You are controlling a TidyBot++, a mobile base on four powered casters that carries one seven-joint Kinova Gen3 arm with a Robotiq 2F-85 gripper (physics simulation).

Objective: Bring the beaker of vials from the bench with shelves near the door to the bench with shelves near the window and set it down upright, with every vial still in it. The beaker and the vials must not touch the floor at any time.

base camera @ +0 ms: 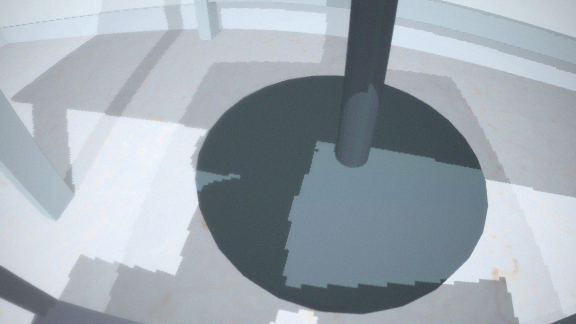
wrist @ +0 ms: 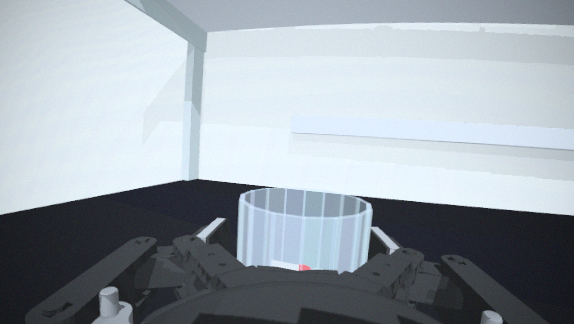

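Note:
The clear beaker (wrist: pixel 305 235) stands upright on the dark bench top (wrist: pixel 130 205) in the wrist view. Its lower part is hidden behind the gripper's body. A bit of a red vial cap (wrist: pixel 304 268) shows through its wall; the other vials are hidden or too unclear to tell. My gripper (wrist: pixel 296 237) is open, with one finger on each side of the beaker. A narrow gap shows at the left finger; the right finger looks very close to the wall. The beaker does not show in the base camera view.
A shelf (wrist: pixel 400 11) overhangs the bench, with a pale post (wrist: pixel 192 115) at the left. A light bar (wrist: pixel 430 131) runs along the wall behind. In the base camera view, a dark round stool seat (base camera: pixel 250 215) with a dark pole and pale legs (base camera: pixel 35 165) stand near the base.

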